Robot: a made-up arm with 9 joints. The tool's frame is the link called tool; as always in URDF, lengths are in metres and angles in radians. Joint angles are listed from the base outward. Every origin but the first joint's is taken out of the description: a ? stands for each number. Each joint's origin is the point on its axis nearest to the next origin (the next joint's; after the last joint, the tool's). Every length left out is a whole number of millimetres.
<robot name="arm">
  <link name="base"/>
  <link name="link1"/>
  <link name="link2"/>
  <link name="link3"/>
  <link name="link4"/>
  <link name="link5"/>
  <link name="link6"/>
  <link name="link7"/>
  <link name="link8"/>
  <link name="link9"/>
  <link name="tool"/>
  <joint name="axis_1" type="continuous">
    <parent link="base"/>
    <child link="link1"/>
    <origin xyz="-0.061 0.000 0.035" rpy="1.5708 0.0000 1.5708"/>
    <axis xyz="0 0 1"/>
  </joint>
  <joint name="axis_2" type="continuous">
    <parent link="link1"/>
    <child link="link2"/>
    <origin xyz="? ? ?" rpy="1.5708 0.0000 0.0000"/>
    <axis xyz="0 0 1"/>
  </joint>
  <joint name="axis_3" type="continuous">
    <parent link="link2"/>
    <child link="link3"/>
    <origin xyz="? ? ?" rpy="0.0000 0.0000 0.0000"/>
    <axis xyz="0 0 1"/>
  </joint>
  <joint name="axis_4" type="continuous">
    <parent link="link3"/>
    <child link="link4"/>
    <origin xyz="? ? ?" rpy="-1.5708 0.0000 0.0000"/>
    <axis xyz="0 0 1"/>
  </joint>
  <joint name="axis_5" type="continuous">
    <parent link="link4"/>
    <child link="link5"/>
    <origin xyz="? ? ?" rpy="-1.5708 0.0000 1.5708"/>
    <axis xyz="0 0 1"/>
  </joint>
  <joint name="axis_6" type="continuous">
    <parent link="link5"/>
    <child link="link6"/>
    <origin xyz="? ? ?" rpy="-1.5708 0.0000 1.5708"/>
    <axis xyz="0 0 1"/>
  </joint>
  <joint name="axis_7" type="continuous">
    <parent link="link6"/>
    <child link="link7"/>
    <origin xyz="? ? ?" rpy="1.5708 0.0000 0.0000"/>
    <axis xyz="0 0 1"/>
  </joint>
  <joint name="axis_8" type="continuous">
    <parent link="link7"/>
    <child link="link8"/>
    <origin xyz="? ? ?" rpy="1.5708 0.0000 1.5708"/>
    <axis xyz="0 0 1"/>
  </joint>
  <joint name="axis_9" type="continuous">
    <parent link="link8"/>
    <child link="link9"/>
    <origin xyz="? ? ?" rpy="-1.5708 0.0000 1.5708"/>
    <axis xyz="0 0 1"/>
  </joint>
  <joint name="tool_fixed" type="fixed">
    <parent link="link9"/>
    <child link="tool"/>
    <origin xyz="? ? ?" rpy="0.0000 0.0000 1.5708"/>
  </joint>
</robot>
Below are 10 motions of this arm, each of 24 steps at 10 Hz.
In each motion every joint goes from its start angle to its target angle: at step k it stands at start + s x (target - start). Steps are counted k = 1, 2, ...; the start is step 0. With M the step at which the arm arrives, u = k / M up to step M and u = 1 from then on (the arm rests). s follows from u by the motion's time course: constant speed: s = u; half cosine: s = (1 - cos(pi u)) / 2; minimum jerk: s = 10 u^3 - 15 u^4 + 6 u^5.
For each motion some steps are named. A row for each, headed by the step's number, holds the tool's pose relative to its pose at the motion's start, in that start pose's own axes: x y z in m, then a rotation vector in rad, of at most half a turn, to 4 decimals.
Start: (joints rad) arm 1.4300 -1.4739 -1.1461 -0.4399 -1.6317 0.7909 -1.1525 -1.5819 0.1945
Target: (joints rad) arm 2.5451 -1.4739 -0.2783 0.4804 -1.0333 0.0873 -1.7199 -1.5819 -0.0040
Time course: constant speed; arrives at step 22
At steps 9, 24:
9: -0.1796 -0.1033 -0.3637 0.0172 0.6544 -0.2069
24: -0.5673 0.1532 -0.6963 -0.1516 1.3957 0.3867

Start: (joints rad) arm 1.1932 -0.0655 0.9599 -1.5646 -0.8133 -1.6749 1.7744 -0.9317 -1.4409
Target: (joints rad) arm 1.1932 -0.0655 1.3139 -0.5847 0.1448 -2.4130 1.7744 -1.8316 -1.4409
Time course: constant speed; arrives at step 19
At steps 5, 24:
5: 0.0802 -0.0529 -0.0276 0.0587 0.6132 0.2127
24: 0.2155 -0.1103 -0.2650 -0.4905 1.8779 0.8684

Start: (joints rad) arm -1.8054 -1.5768 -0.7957 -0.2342 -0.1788 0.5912 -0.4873 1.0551 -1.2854
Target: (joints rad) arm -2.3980 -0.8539 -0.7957 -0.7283 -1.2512 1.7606 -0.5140 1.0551 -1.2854
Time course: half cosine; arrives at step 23
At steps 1, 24:
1: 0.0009 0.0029 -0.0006 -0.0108 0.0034 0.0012
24: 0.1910 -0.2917 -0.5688 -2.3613 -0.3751 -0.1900

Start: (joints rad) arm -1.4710 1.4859 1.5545 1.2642 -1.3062 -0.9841 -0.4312 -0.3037 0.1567
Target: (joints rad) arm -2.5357 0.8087 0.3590 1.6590 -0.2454 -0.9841 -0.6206 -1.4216 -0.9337
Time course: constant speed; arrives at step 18
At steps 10, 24:
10: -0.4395 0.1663 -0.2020 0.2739 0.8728 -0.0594
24: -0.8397 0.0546 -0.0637 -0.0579 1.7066 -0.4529

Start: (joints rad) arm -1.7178 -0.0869 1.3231 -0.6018 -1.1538 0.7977 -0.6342 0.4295 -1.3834
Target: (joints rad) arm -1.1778 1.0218 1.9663 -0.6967 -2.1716 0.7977 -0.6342 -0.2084 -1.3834
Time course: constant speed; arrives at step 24
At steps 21, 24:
21: -0.1565 -0.5650 -0.6958 -2.2492 0.2770 -0.3388
24: -0.1881 -0.7115 -0.6235 -2.5576 0.2796 -0.4423

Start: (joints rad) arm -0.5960 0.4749 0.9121 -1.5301 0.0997 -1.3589 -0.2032 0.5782 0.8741
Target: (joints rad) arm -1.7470 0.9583 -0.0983 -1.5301 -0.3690 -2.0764 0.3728 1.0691 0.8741
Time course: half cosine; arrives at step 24
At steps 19, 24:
19: 0.4617 0.1566 0.1687 -0.2502 0.4430 -0.3715
24: 0.5143 0.1467 0.1894 -0.2653 0.4972 -0.4099

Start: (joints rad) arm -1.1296 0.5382 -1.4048 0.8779 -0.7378 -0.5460 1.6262 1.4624 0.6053
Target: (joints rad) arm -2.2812 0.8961 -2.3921 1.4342 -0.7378 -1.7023 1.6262 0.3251 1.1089
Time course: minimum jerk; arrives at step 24
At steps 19, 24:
19: 0.4814 -0.1326 -0.0324 1.5765 -0.4350 -0.3268
24: 0.4969 -0.0953 -0.0442 1.5797 -0.5049 -0.4542

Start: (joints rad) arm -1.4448 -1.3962 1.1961 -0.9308 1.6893 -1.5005 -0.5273 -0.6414 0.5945
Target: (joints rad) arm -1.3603 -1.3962 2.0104 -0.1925 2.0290 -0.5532 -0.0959 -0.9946 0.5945
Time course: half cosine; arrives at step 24
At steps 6, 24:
6: 0.0543 -0.0412 0.0845 0.1051 -0.1890 -0.1825
24: 0.2414 -0.4907 0.3109 -0.0601 -0.7632 -1.3857

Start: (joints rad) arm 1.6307 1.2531 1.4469 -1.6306 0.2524 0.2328 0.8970 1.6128 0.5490
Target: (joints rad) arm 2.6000 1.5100 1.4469 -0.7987 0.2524 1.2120 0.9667 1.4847 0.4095
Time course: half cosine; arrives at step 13
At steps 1, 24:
1: 0.0079 -0.0024 -0.0004 -0.0012 0.0065 0.0007
24: 0.5007 -0.0530 0.0105 -0.4448 0.5147 0.0000

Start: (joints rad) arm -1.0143 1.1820 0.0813 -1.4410 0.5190 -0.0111 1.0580 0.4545 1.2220
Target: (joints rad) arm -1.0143 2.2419 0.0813 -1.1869 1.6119 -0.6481 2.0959 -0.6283 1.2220
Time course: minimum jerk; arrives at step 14
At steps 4, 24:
4: -0.0454 -0.0576 0.0786 -0.0680 -0.2498 -0.0516
24: 0.0030 -0.5199 0.0671 -0.5927 -1.6077 0.2425

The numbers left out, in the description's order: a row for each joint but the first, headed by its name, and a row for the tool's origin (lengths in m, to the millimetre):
axis_2: -0.078 0.369 0.000
axis_3: -0.266 -0.109 0.000
axis_4: -0.020 -0.405 0.000
axis_5: -0.111 -0.238 0.000
axis_6: -0.078 -0.079 0.000
axis_7: 0.042 0.300 0.000
axis_8: -0.029 -0.071 0.000
axis_9: -0.158 0.060 0.000
tool: -0.040 0.029 0.000

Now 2 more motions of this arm.
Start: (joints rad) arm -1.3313 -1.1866 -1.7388 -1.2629 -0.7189 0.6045 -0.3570 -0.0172 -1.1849
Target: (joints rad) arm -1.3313 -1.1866 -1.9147 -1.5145 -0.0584 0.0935 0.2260 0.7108 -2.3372
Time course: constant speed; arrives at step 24
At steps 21, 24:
21: -0.0893 -0.2838 -0.0632 1.4402 -0.3590 -0.8355
24: -0.0858 -0.2994 -0.1206 1.7009 -0.2731 -0.9521

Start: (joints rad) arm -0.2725 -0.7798 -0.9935 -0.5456 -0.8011 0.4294 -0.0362 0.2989 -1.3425
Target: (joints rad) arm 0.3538 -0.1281 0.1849 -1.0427 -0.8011 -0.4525 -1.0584 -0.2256 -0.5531
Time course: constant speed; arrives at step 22
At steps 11, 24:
11: -0.3127 -0.0630 -0.0559 -0.5358 1.1145 0.3288
24: -0.6774 -0.0986 0.2475 -0.4950 2.5298 0.8055

